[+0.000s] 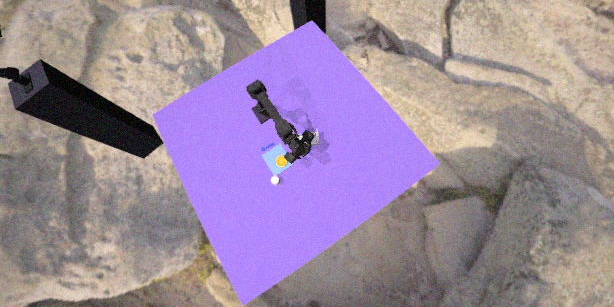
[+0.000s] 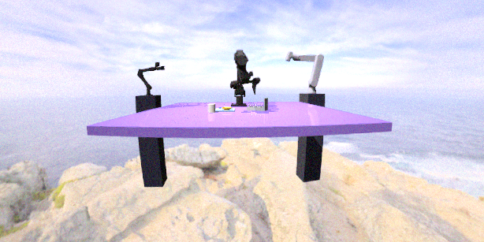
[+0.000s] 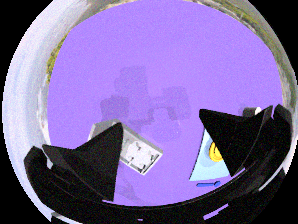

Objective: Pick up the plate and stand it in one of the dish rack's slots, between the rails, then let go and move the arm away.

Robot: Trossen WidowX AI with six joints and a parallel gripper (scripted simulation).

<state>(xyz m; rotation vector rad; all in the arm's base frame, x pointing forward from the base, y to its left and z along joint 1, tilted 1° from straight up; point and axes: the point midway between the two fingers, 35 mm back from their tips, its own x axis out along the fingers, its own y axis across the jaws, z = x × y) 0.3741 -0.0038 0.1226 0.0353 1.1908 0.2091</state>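
Right now the yellow plate is 13 cm to the right of my gripper tip, 8 cm below it and 8 cm behind it. The rest, counted from my gripper tip: white cup (22 cm to the right, 7 cm below, 1 cm behind); light blue mat (14 cm to the right, 10 cm below, 10 cm behind); grey dish rack (8 cm below, 7 cm to the left, 7 cm behind).
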